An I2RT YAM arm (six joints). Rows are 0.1 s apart.
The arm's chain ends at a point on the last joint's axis. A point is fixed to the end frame.
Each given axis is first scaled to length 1.
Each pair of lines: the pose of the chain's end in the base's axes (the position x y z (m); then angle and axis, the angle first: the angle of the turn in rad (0 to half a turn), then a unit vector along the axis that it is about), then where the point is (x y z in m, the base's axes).
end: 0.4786 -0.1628 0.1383 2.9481 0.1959 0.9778 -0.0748
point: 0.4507 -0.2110 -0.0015
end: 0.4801 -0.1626 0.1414 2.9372 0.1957 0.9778 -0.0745
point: 0.4538 -0.2111 0.0014
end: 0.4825 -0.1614 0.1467 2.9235 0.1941 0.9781 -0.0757
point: 0.4581 -0.2107 0.0066
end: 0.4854 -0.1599 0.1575 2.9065 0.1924 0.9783 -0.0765
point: 0.4635 -0.2100 0.0173
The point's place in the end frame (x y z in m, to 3 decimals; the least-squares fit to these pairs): 0.038 -0.040 0.140
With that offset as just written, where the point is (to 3 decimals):
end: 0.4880 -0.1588 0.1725 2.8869 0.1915 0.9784 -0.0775
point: 0.469 -0.210 0.032
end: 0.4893 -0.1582 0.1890 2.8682 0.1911 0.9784 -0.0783
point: 0.473 -0.210 0.049
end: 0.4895 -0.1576 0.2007 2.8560 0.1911 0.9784 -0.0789
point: 0.475 -0.210 0.060
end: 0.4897 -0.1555 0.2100 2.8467 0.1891 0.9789 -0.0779
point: 0.476 -0.208 0.070
